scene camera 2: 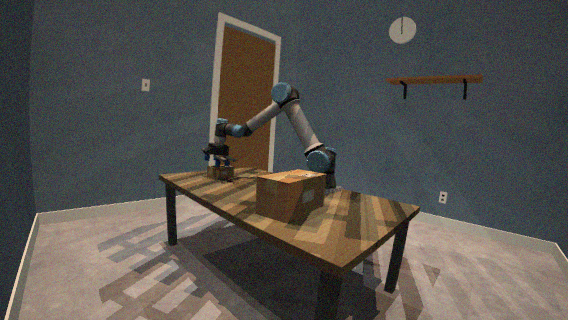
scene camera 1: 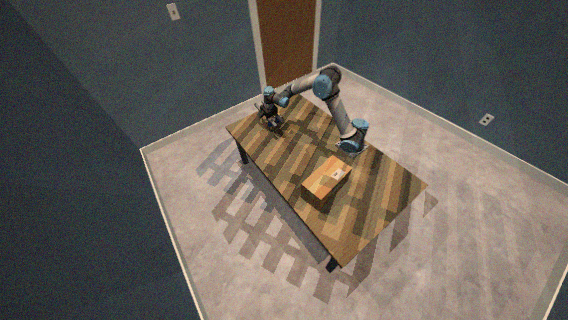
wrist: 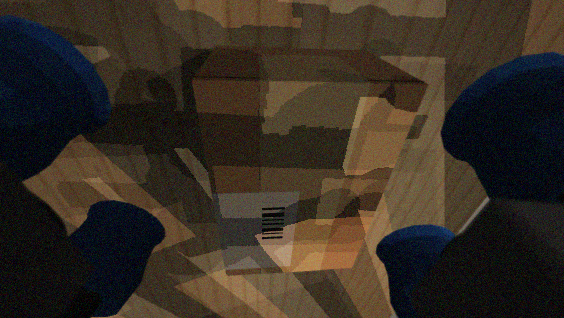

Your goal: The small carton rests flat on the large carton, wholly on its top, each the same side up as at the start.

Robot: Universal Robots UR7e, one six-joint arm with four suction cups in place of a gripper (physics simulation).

large carton: scene camera 2; scene camera 1; not seen in the wrist view (out of frame)
same spot on large carton: [scene camera 2: 285, 196] = [scene camera 1: 318, 202]
